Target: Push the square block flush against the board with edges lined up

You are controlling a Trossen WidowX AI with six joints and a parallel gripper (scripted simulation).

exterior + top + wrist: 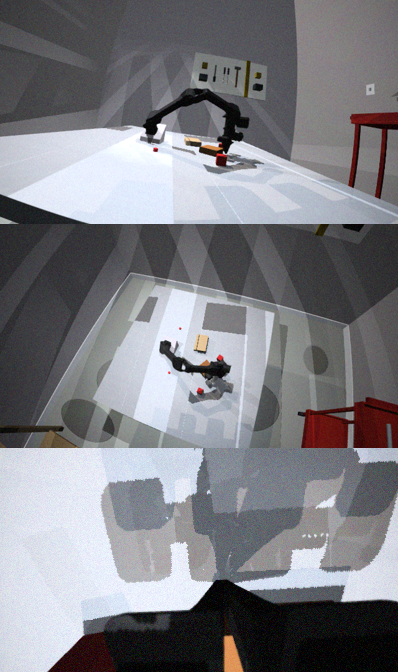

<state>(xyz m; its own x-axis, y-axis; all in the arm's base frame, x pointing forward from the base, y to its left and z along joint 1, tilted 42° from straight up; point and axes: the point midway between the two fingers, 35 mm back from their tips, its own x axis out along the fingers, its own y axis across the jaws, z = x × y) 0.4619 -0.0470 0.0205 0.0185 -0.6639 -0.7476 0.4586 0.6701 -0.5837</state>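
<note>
My gripper tip is 8 cm past the orange square block and 1 cm below it. Round my gripper tip: tan board: 21 cm behind, 19 cm to the left, 1 cm above.
</note>
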